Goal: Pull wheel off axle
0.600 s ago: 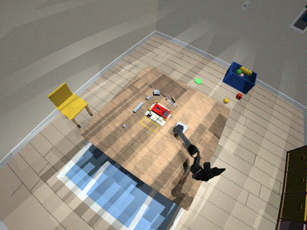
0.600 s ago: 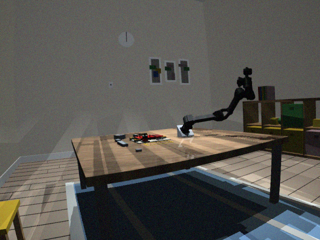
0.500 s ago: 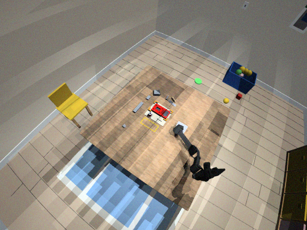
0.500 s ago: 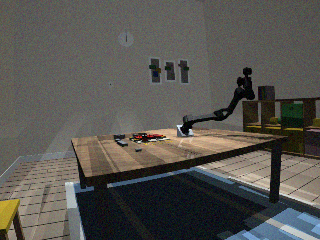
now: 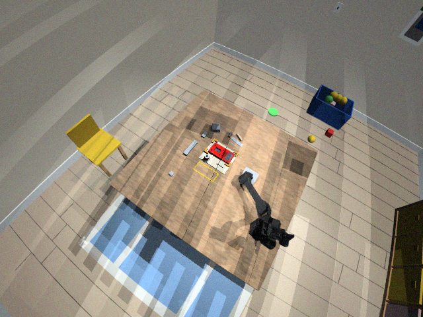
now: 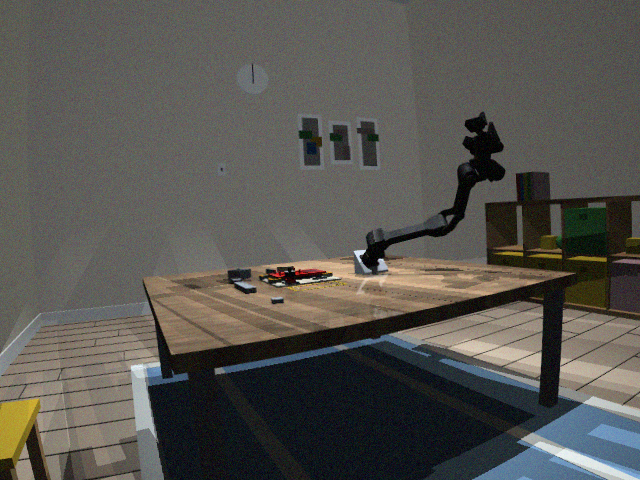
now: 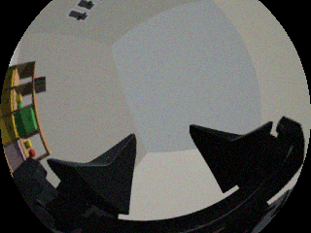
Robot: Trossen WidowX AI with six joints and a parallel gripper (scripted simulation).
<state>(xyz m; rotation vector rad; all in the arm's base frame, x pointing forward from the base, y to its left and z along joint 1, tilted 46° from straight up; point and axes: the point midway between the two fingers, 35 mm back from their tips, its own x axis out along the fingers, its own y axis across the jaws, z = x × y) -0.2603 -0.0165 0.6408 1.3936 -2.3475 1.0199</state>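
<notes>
The dark grey wheel lies 59 cm ahead of my gripper tip, 53 cm below it and 44 cm to the right of it. Also, from my gripper tip: upright axle 59 cm ahead, 53 cm below, 44 cm to the right.
</notes>
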